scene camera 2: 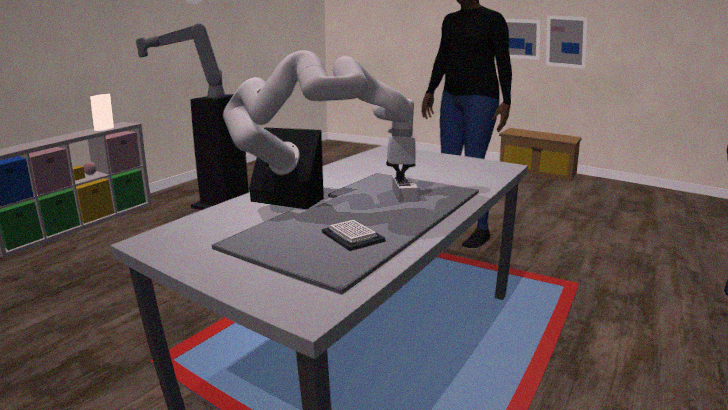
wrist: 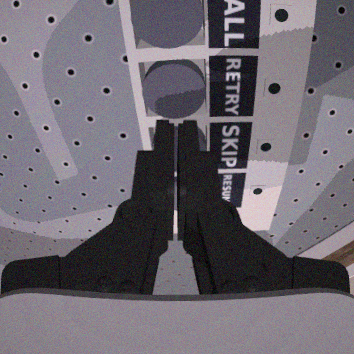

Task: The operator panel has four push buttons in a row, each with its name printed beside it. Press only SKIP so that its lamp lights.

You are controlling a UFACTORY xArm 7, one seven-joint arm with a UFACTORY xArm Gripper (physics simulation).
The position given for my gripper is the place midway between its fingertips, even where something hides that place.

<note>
I see my gripper (scene camera 2: 400, 181) and an operator panel (wrist: 254, 66).
My gripper is seen too in the wrist view (wrist: 175, 146).
</note>
